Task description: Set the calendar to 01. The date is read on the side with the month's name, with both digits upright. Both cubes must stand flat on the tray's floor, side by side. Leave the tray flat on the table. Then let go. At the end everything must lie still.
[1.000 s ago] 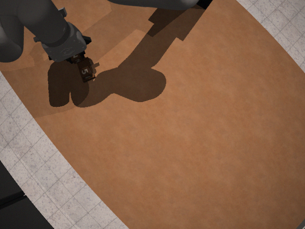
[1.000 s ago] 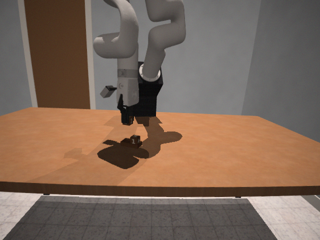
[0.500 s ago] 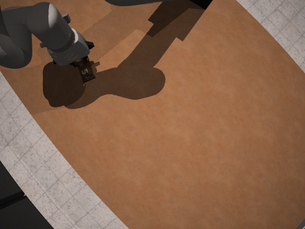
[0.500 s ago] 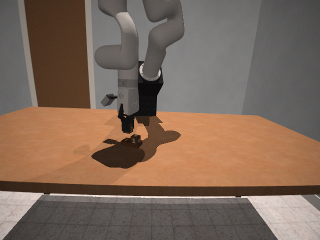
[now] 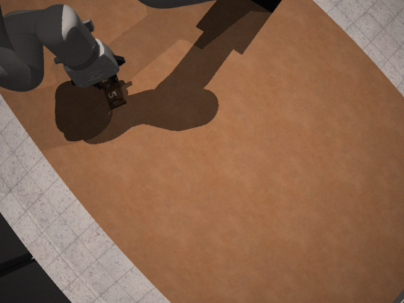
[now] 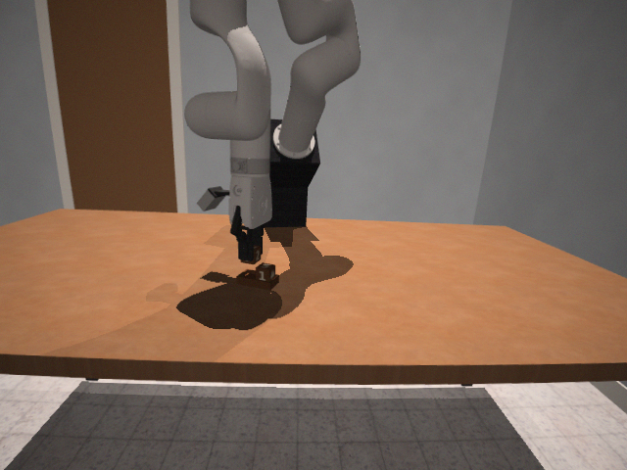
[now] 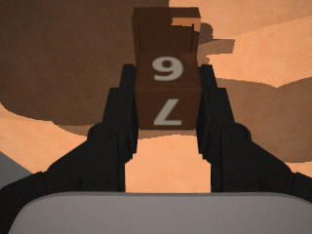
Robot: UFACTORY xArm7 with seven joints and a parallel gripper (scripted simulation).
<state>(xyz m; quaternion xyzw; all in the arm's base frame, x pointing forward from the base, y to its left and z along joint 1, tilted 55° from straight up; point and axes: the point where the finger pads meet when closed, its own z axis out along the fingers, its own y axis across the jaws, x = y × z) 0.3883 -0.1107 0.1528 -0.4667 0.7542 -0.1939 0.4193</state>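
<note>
My gripper is now 10 mm above the cube. From my hand the other things lie so: calendar tray (10 mm ahead, 20 mm to the left, 70 mm below).
</note>
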